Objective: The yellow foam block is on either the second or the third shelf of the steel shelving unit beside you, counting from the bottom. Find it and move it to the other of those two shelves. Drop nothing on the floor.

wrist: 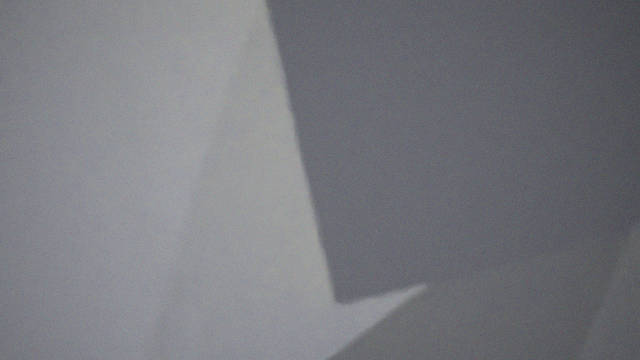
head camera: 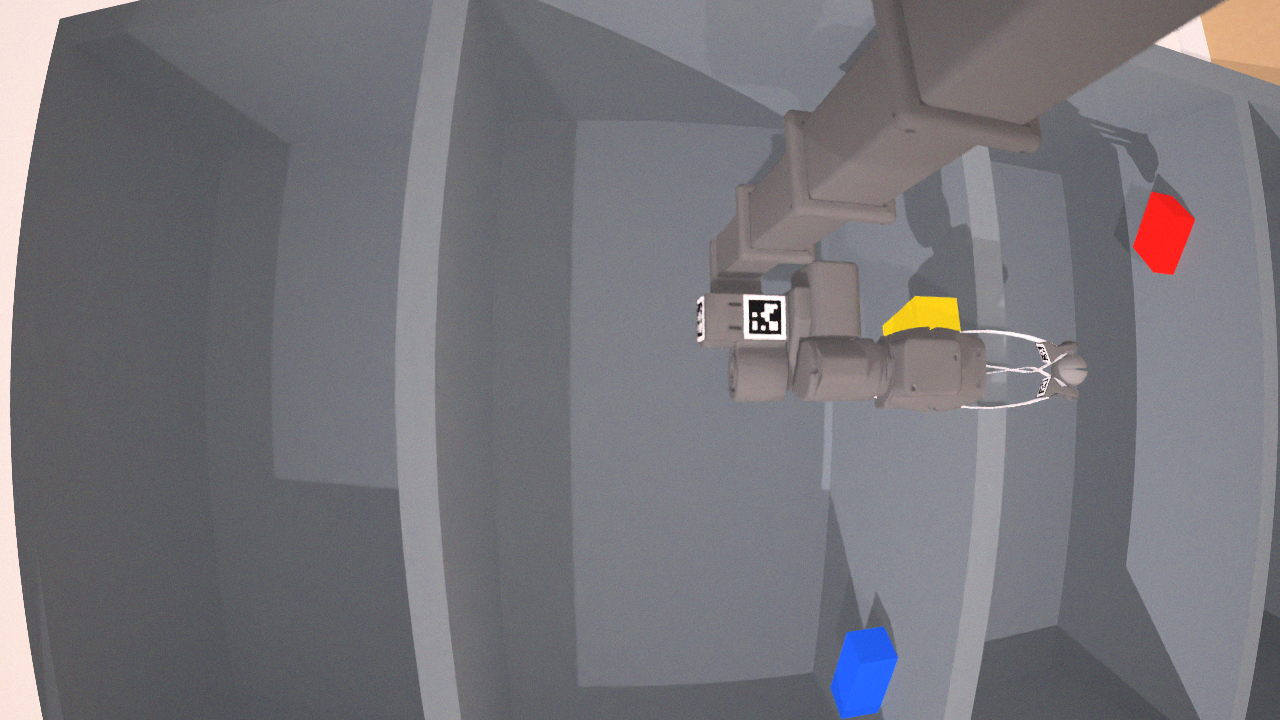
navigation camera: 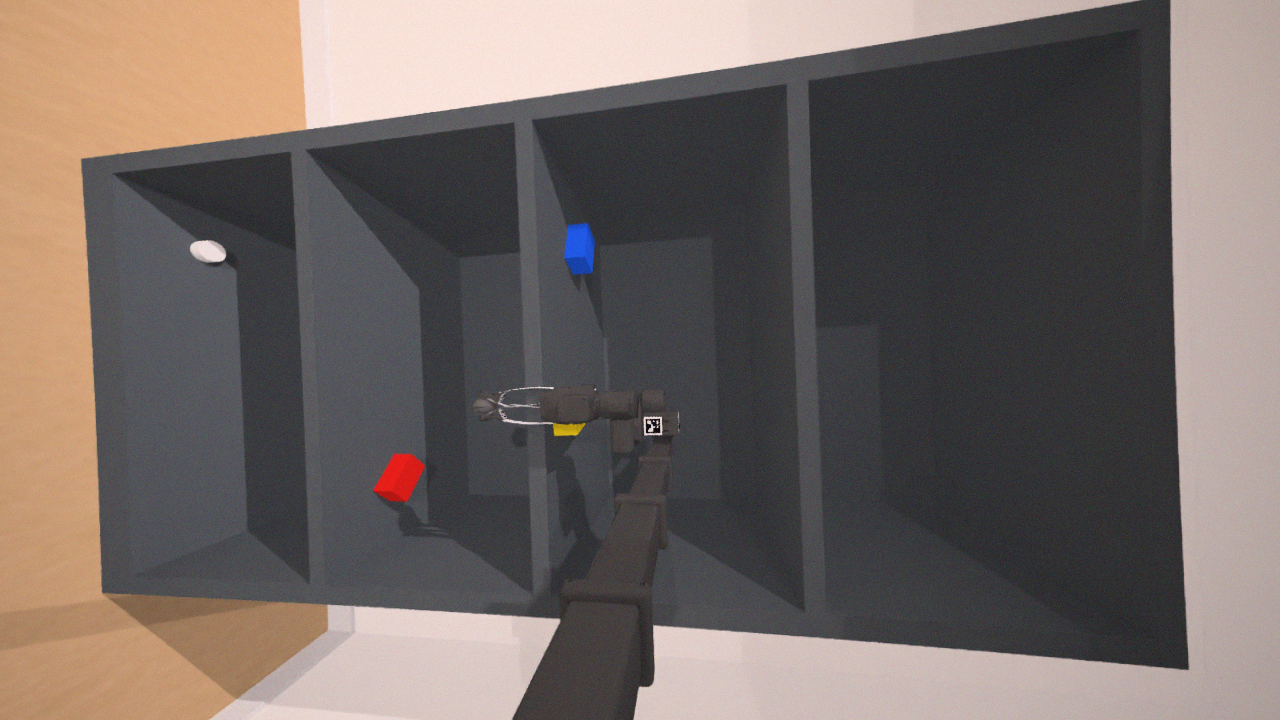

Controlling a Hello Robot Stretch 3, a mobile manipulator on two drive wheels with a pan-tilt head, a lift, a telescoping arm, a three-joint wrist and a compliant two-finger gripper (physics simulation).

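Frame: origin at the robot's base, x back, y right, z up, level; centimetres.
Seen in the pictures: gripper, fingertip midpoint: (head camera: 1083, 370) (navigation camera: 474, 406).
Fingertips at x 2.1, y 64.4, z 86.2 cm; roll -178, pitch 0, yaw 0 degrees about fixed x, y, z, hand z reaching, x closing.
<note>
Offsets run from my fingertips to a thing's middle. "spot": to the spot under its first point.
The steel shelving unit @(spot: dx +0.8, dy +0.3, dz +56.8 cm) (head camera: 418, 358) (navigation camera: 799, 358) appears turned on its side, with its bottom at the left in the navigation view. The yellow foam block @(dx +2.6, dy +8.3, dz +15.2 cm) (head camera: 926, 313) (navigation camera: 567, 429) lies on the third shelf @(spot: dx -14.2, dy +0.4, dz +12.0 cm) (head camera: 978, 537) (navigation camera: 528, 268) from the bottom, near its front edge, partly hidden behind the gripper body. My gripper (head camera: 1066, 368) (navigation camera: 486, 406) is shut, fingertips together with nothing between them. Its fingers point down past the third shelf's front edge, at the height of the compartment below. The block is beside the gripper body, not between the fingers. The wrist view shows blurred grey surfaces, without block or fingers.
A blue block @(dx -32.4, dy +18.8, dz +15.2 cm) (head camera: 864, 671) (navigation camera: 580, 248) is on the third shelf, away from the yellow one. A red block @(dx +18.8, dy +16.7, dz -30.6 cm) (head camera: 1163, 232) (navigation camera: 399, 477) is on the second shelf (navigation camera: 304, 358). A white rounded object @(dx -37.6, dy +14.0, dz -77.3 cm) (navigation camera: 207, 251) is on the bottom shelf. The arm (head camera: 948, 80) (navigation camera: 590, 626) reaches across the unit.
</note>
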